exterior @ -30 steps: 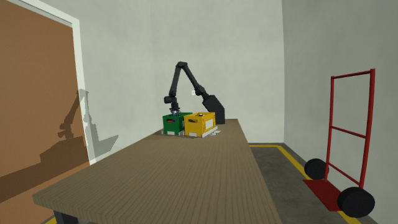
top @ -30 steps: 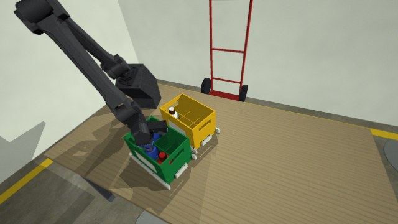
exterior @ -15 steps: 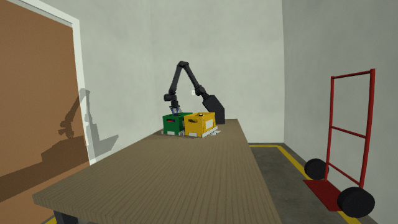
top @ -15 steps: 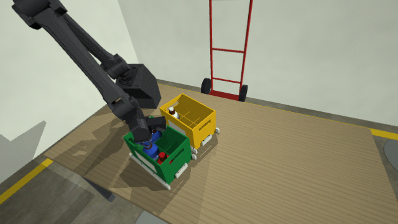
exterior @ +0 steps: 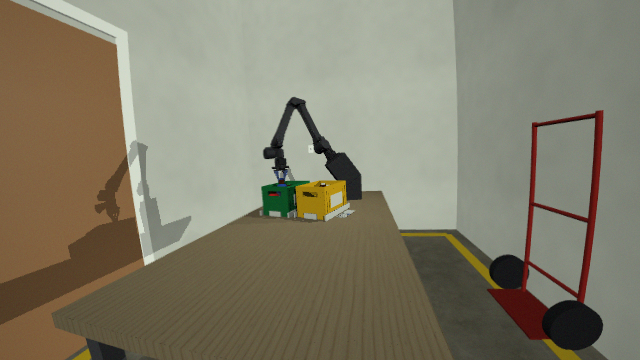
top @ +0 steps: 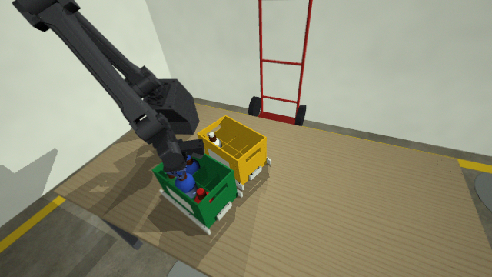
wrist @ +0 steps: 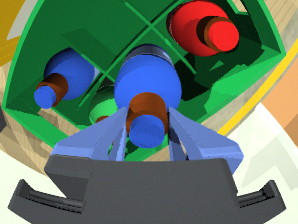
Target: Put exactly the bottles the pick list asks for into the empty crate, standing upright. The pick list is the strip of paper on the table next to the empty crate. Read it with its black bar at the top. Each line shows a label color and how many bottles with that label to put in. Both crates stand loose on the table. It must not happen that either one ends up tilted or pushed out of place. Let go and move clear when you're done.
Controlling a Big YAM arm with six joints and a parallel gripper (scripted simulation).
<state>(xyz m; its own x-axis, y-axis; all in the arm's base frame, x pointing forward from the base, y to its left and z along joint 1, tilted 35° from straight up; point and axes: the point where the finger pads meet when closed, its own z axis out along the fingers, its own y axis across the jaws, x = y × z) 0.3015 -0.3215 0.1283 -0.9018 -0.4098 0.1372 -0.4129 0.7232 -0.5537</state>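
My gripper is now 20 mm short of the green crate, 40 mm to the right of it and 110 mm above it. From my hand the other things lie so: white-labelled bottle 270 mm to the left, 110 mm below; then red-label bottle 90 mm ahead, 30 mm to the right, 110 mm below; then green-label bottle 80 mm behind, 30 mm to the left, 110 mm below.
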